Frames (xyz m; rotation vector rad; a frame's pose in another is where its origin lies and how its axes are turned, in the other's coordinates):
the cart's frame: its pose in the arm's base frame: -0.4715 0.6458 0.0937 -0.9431 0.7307 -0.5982
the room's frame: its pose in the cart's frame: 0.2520 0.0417 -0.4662 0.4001 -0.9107 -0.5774
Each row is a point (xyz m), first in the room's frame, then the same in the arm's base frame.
Working: the room's frame: its pose in the arm's base frame: -0.6716 0.2480 -0.1966 -0.9190 -0.4823 -0.6898

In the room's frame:
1: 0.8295 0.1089 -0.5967
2: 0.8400 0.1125 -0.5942
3: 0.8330 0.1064 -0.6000
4: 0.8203 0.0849 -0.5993
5: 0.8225 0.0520 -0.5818
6: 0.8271 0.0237 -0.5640
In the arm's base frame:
1: 0.0315 -0.4842 -0.0368
2: 0.0411 -0.4841 -0.0307
3: 0.0324 -0.4892 -0.0349
4: 0.0081 -0.4935 -0.0308
5: -0.0156 -0.4933 -0.0020
6: -0.0344 -0.4917 0.0260

